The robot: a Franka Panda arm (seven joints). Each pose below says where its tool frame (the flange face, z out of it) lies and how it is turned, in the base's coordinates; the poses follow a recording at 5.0 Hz.
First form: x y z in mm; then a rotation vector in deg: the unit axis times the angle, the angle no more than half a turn.
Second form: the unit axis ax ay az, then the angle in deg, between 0 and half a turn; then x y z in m. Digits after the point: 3 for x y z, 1 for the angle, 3 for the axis.
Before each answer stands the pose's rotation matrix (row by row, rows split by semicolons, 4 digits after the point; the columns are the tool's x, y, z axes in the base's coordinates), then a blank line. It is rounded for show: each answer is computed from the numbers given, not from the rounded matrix.
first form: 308 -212 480 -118.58 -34.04 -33.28
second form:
0.7762 0.6045 0.1792; 0.1928 -0.4982 0.8454; 0.6003 -0.6216 -0.5032

-0.928 -0.266 -0.260 127.8 0.308 -0.212 0.480
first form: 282 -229 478 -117.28 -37.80 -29.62
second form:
0.7705 0.6284 0.1066; 0.2538 -0.4559 0.8531; 0.5847 -0.6303 -0.5108

-0.925 -0.298 -0.234 126.7 0.282 -0.229 0.478
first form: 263 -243 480 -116.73 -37.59 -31.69
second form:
0.7594 0.6375 0.1302; 0.2361 -0.4564 0.8579; 0.6063 -0.6207 -0.4971

-0.922 -0.297 -0.250 126.7 0.263 -0.243 0.480
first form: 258 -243 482 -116.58 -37.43 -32.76
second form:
0.7538 0.6412 0.1433; 0.2270 -0.4589 0.8590; 0.6166 -0.6150 -0.4915

-0.920 -0.295 -0.258 126.7 0.258 -0.243 0.482
